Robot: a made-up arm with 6 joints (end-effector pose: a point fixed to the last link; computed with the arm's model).
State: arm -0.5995 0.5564 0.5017 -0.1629 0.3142 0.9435
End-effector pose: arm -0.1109 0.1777 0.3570 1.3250 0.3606 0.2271
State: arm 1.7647 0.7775 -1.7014 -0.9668 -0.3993 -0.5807
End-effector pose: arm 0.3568 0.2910 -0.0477 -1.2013 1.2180 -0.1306
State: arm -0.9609 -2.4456 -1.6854 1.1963 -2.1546 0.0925
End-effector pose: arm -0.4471 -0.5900 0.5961 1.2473 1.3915 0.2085
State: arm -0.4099 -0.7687 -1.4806 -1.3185 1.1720 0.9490
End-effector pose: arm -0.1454 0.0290 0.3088 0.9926 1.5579 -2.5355
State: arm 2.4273 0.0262 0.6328 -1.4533 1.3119 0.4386
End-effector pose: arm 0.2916 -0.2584 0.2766 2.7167 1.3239 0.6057
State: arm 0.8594 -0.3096 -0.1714 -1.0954 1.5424 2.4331
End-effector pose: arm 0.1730 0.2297 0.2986 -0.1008 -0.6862 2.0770
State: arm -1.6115 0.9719 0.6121 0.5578 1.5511 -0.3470
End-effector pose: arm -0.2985 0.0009 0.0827 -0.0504 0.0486 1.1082
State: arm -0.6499 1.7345 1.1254 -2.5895 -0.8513 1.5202
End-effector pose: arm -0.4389 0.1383 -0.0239 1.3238 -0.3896 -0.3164
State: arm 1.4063 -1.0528 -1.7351 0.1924 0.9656 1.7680
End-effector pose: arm 0.2613 0.2443 0.3660 -0.8324 -0.4177 -0.6096
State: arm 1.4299 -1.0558 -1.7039 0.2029 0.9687 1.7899
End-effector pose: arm 0.2714 0.2424 0.3703 -0.8062 -0.4441 -0.6135
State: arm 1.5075 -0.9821 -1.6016 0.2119 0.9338 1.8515
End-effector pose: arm 0.3092 0.2188 0.3685 -0.6529 -0.5066 -0.6571
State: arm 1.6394 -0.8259 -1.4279 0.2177 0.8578 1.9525
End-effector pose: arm 0.3646 0.1650 0.3642 -0.3678 -0.6303 -0.7587
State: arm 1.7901 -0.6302 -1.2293 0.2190 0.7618 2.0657
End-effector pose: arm 0.4074 0.0888 0.3632 -0.0357 -0.8176 -0.9011
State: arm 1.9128 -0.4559 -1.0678 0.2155 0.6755 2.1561
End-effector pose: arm 0.4217 0.0162 0.3632 0.2345 -1.0131 -1.0324
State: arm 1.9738 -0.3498 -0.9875 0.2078 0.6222 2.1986
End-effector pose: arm 0.4204 -0.0250 0.3594 0.3797 -1.1250 -1.1119
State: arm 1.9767 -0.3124 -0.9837 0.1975 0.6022 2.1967
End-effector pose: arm 0.4194 -0.0323 0.3521 0.4157 -1.1271 -1.1412
